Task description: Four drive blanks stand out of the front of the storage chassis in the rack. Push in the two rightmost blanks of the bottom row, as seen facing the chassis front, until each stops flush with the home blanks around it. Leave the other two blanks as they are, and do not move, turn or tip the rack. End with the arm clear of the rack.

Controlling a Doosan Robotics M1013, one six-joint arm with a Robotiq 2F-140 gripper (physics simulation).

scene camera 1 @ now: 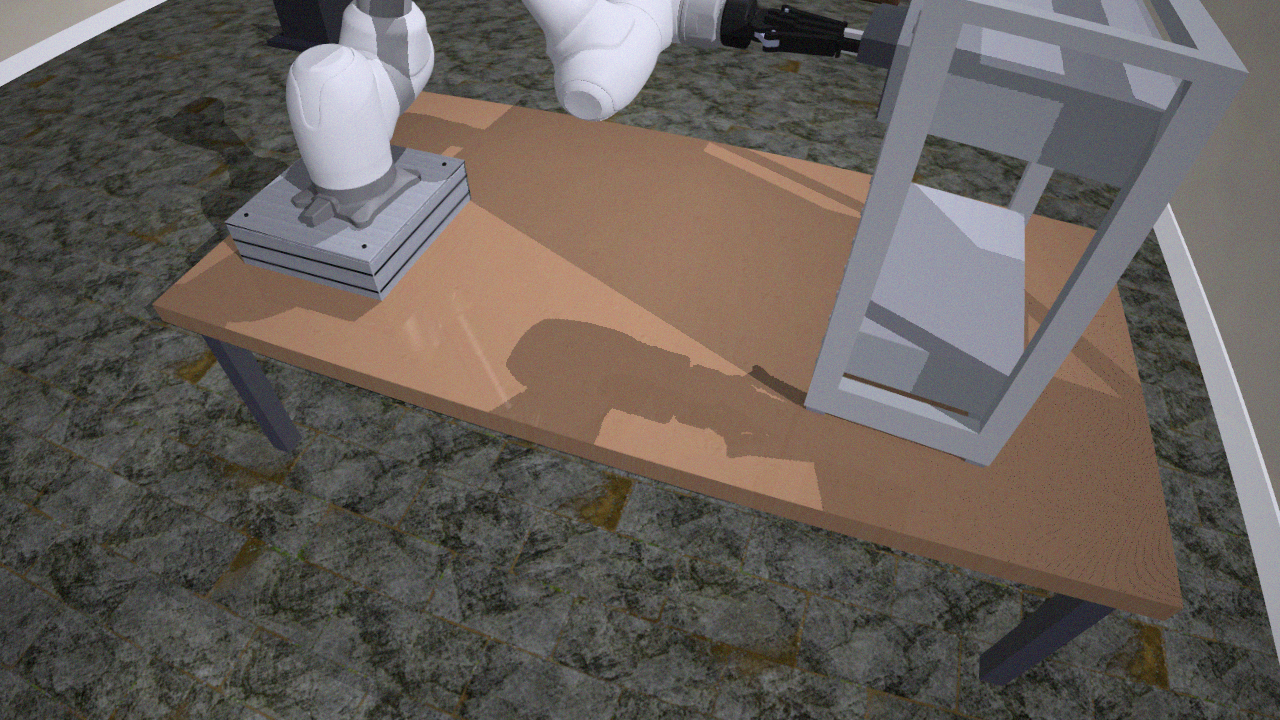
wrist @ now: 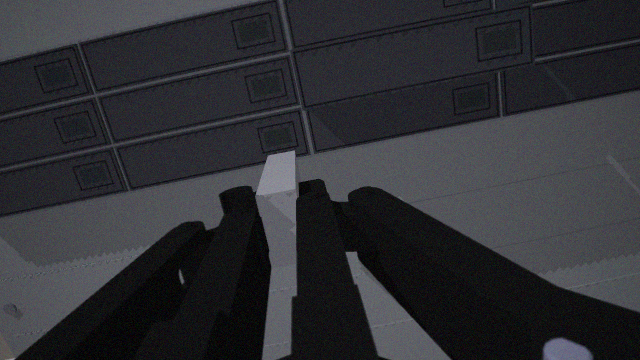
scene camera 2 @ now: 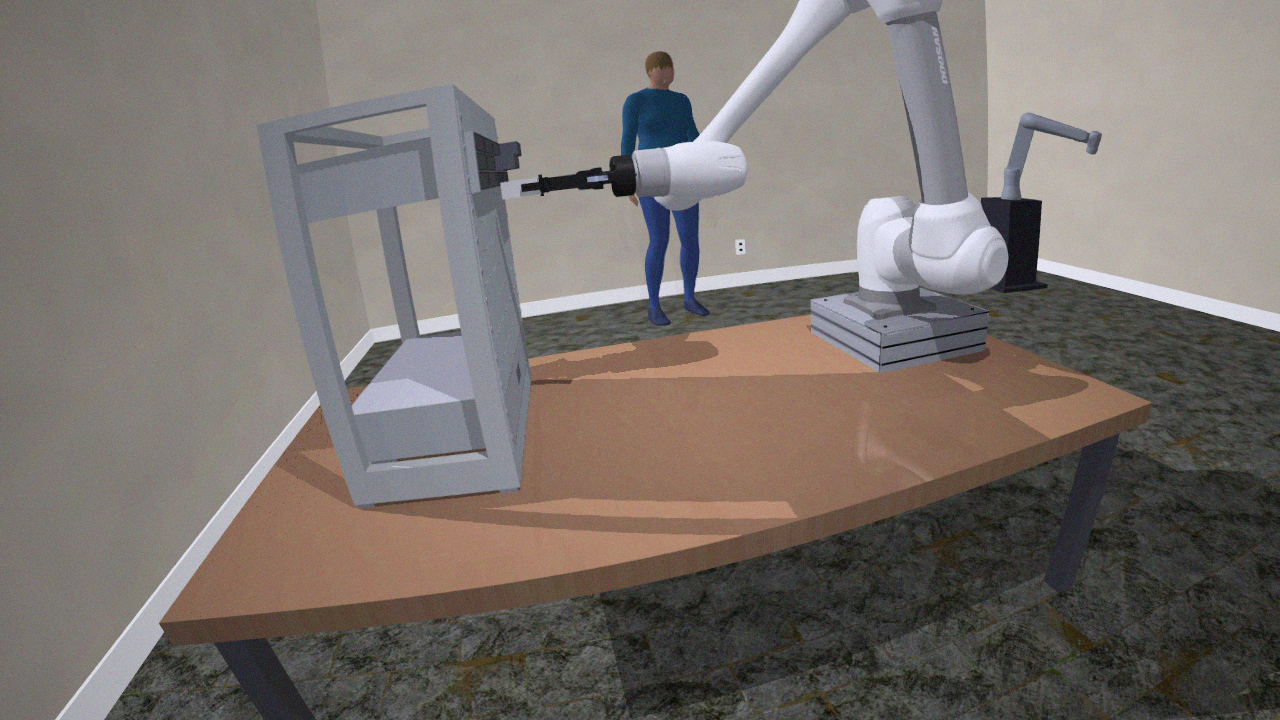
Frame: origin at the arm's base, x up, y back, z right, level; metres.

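Seen in the pictures: gripper, fingertip midpoint: [wrist: 286, 178] [scene camera 2: 501, 191]; arm's base, link origin: [scene camera 1: 358, 191] [scene camera 2: 889, 306].
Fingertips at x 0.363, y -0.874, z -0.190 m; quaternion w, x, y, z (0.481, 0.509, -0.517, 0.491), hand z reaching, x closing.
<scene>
Pixels of each thing's top centre, then the offset from my fingertips to it. Level surfaces: height alone.
- dark bottom-row blank, top centre: [wrist: 228, 114] dx +0.036, dy -0.066, dz -0.039 m
- middle-row blank, top centre: [wrist: 384, 37] [scene camera 2: 484, 158] dx +0.065, dy -0.032, dz +0.071 m
- wooden table, surface height: dx -0.461 m
My gripper [scene camera 1: 853, 41] [scene camera 2: 521, 188] [wrist: 286, 178] is shut, with a pale block at its tips and nothing held. In the wrist view the tips point at the bottom edge of a dark bottom-row blank [wrist: 200, 156]; contact cannot be told. The bottom-row blank [wrist: 400, 117] to its right looks level with its neighbours. Above that, a middle-row blank [wrist: 390, 62] stands out. In scene camera 2, dark blanks [scene camera 2: 508, 154] stick out of the chassis front above the tips. The rack [scene camera 1: 895, 179] [scene camera 2: 478, 295] stands upright. The right end of the row is cut off in the wrist view.
The rack stands on the wooden table [scene camera 1: 572, 232] [scene camera 2: 671, 465]. The arm's base block [scene camera 1: 349, 237] [scene camera 2: 904, 335] is at the table's other end. A large pale box [scene camera 1: 957, 268] [scene camera 2: 416, 385] sits low in the rack. A person [scene camera 2: 662, 116] stands behind the table.
</scene>
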